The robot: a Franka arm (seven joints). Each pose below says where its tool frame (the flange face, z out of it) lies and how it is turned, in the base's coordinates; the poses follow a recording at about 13 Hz.
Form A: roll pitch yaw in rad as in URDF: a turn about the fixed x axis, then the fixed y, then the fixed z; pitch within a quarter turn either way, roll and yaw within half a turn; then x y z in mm.
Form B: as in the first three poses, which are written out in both.
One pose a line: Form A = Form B
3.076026, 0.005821, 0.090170, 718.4, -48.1, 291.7 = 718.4, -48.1, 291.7, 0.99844, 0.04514, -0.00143, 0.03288
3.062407, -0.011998, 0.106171, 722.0, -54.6, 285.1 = 722.0, -54.6, 285.1, 0.99780, 0.05278, 0.00809, 0.03921
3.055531, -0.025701, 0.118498, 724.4, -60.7, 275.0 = 724.4, -60.7, 275.0, 0.99727, 0.05860, 0.01536, 0.04218
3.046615, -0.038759, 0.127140, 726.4, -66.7, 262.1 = 726.4, -66.7, 262.1, 0.99673, 0.06253, 0.02233, 0.04614
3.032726, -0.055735, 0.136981, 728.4, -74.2, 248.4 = 728.4, -74.2, 248.4, 0.99589, 0.06680, 0.03148, 0.05235
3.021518, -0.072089, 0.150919, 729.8, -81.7, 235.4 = 729.8, -81.7, 235.4, 0.99487, 0.07305, 0.04039, 0.05708
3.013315, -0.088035, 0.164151, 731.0, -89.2, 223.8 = 731.0, -89.2, 223.8, 0.99385, 0.07892, 0.04901, 0.06022
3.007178, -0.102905, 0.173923, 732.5, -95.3, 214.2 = 732.5, -95.3, 214.2, 0.99296, 0.08310, 0.05694, 0.06236
